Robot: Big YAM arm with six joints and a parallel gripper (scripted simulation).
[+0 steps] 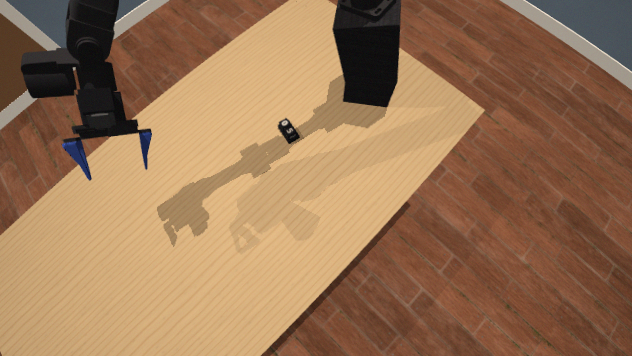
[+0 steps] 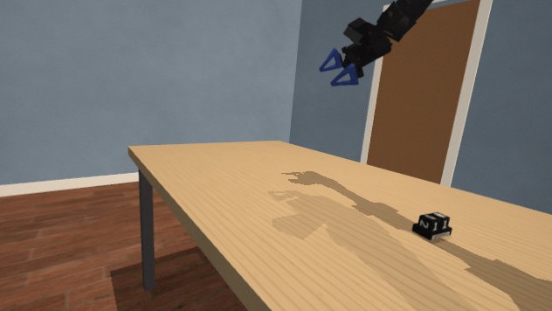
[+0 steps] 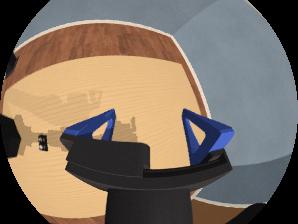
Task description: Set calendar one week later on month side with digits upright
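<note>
Now: hand 380 mm past the black date cube, 30 mm to the right of it and 320 mm above it. Round my hand: black tray (370 mm behind, 50 mm to the left, 340 mm below); then black cube (370 mm behind, 70 mm to the left, 320 mm below).
</note>
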